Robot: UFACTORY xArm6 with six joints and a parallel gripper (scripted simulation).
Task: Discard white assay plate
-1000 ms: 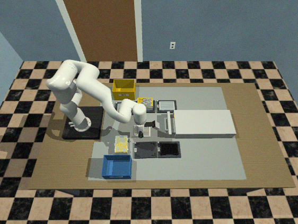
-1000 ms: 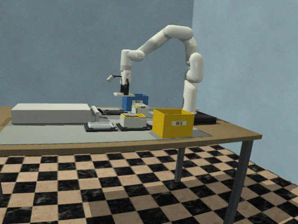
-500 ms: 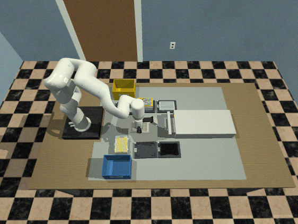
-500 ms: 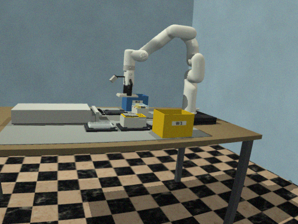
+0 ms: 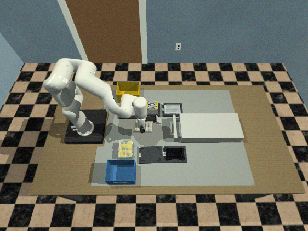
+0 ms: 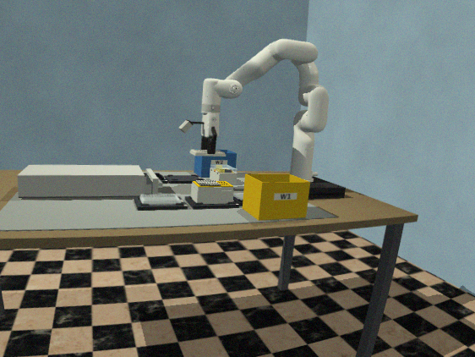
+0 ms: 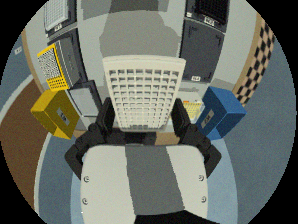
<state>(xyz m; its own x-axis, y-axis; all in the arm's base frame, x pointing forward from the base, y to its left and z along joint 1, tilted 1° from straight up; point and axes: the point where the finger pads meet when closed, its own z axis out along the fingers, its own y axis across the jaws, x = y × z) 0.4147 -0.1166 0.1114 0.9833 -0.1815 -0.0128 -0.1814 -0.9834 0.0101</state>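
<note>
Now: hand 38 cm to the right of the yellow waste bin W1, 12 cm above it and 6 cm past it. Also, from my hand: dark work nest N4 (16 cm to the right, 15 cm below, 3 cm ahead); white 96-well assay plate (1 cm below); black plate (19 cm to the right, 19 cm ahead, 14 cm below).
</note>
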